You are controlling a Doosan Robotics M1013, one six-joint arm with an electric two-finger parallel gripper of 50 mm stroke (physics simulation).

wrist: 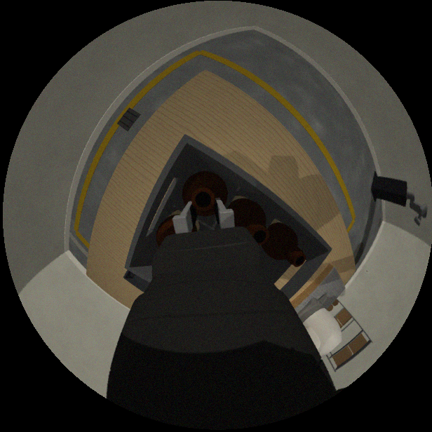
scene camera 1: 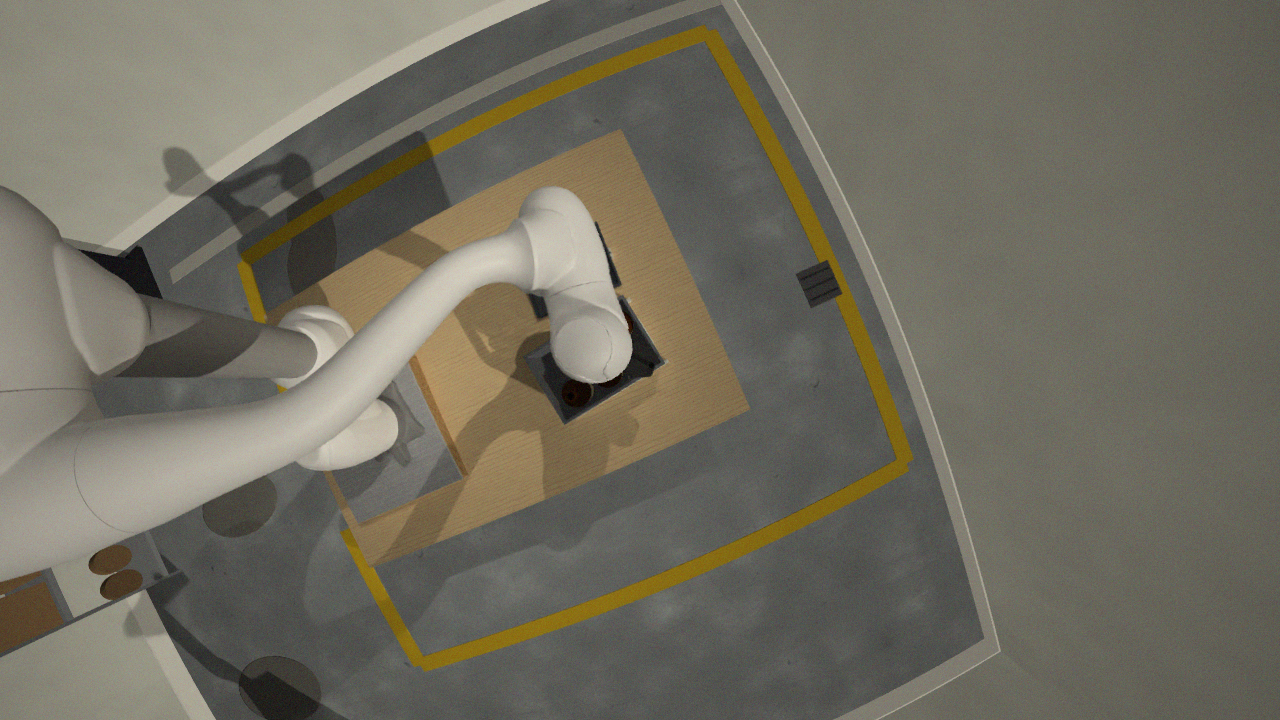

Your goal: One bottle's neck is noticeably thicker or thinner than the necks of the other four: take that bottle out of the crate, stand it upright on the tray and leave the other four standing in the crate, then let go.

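Where they show: arm's base at its link origin: (scene camera 1: 386, 421).
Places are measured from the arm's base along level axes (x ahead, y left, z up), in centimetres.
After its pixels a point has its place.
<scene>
A dark crate (scene camera 1: 565, 420) @(x 49.6, y -27.0, z 12.2 cm) (wrist: 187, 141) holds upright brown bottles. In the wrist view my gripper (wrist: 204, 207) is shut on the neck of one bottle (wrist: 203, 180), which is upright inside the crate; its neck looks wider than the two necks to its right. Those belong to a bottle (wrist: 248, 212) close beside the right finger and a bottle (wrist: 280, 241) farther right. Another bottle (wrist: 166, 234) is partly hidden by the left finger. A fifth bottle cannot be made out in the wrist view. In the scene view the arm hides the gripper; one bottle (scene camera 1: 577, 392) @(x 55.0, y -23.0, z 9.5 cm) shows at the crate's near corner.
A dark tray (scene camera 1: 607, 255) @(x 79.9, y 5.3, z -4.7 cm) (wrist: 131, 280) lies close beside the crate, mostly hidden by the arm. Both are on a wooden table top (scene camera 1: 689, 376) @(x 81.0, y -36.2, z -5.2 cm) (wrist: 210, 105). The grey robot mounting plate (scene camera 1: 429, 479) @(x 1.2, y -20.9, z -1.0 cm) is at the table's left end. A yellow line surrounds the table.
</scene>
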